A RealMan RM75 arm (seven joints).
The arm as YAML. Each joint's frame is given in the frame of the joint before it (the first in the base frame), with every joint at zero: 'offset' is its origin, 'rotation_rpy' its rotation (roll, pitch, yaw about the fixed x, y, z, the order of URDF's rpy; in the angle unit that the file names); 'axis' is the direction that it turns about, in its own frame. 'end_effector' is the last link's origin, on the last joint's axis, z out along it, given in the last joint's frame.
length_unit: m
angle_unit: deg
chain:
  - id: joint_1
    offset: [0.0, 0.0, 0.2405]
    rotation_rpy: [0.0, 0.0, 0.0]
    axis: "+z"
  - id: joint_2
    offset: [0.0, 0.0, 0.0]
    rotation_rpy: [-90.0, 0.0, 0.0]
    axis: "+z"
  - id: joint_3
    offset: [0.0, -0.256, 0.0]
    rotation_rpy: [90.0, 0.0, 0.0]
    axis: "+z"
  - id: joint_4
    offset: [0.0, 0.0, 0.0]
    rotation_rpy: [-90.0, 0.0, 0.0]
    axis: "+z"
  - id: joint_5
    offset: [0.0, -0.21, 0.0]
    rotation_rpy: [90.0, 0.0, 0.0]
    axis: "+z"
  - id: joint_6
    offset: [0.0, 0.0, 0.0]
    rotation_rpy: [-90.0, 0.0, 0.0]
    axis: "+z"
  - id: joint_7
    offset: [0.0, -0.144, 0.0]
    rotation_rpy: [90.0, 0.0, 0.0]
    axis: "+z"
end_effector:
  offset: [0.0, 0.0, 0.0]
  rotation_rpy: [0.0, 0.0, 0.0]
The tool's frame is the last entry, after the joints.
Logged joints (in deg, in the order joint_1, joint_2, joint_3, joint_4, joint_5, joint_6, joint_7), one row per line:
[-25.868 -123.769 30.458 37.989 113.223 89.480 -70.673]
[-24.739 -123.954 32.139 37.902 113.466 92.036 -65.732]
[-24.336 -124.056 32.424 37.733 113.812 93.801 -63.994]
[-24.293 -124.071 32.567 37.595 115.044 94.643 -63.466]
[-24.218 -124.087 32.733 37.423 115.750 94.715 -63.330]
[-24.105 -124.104 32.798 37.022 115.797 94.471 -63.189]
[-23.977 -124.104 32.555 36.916 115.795 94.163 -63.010]
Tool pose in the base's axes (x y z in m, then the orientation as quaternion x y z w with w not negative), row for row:
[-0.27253 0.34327 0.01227 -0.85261 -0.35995 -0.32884 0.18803]
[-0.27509 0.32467 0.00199 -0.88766 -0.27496 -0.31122 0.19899]
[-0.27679 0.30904 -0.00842 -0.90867 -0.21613 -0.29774 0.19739]
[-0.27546 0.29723 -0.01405 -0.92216 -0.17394 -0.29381 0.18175]
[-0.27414 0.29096 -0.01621 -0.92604 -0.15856 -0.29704 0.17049]
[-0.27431 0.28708 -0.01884 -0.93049 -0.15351 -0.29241 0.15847]
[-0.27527 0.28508 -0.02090 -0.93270 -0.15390 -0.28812 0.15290]
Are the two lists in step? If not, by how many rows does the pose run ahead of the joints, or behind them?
The pose runs 2 rows behind the joints: the pose in row i belongs to the joints in row i - 2.
